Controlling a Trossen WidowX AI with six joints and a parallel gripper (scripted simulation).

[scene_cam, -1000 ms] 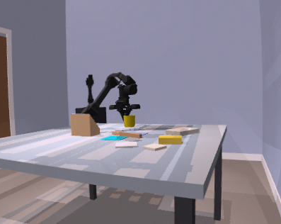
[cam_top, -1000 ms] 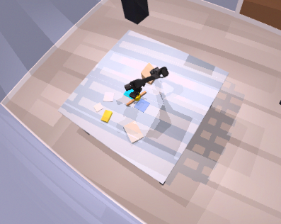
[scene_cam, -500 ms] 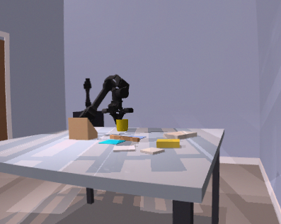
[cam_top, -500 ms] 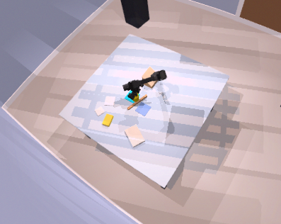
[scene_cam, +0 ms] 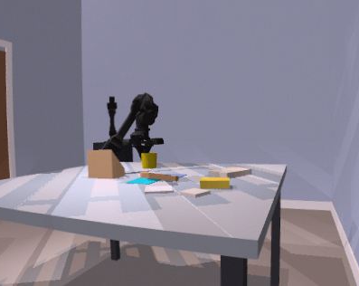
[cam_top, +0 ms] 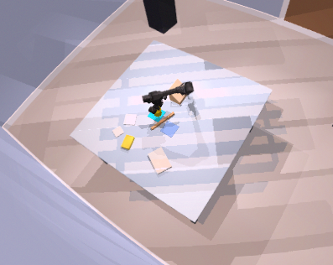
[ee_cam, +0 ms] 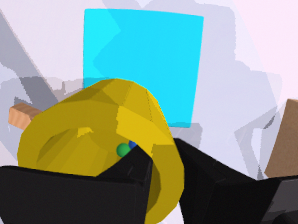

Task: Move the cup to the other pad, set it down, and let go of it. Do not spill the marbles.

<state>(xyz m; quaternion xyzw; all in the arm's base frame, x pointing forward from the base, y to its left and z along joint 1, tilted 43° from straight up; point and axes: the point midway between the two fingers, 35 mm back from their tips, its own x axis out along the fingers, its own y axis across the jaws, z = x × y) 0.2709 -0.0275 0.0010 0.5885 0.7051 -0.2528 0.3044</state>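
Now: the cyan pad 20 mm ahead of my gripper tip, 30 mm to the right of it and 100 mm below it. Round my gripper tip: pale blue pad (60 mm ahead, 150 mm to the left, 100 mm below); beige slab (310 mm ahead, 280 mm to the left, 80 mm below); wooden stick (40 mm ahead, 60 mm to the left, 90 mm below).
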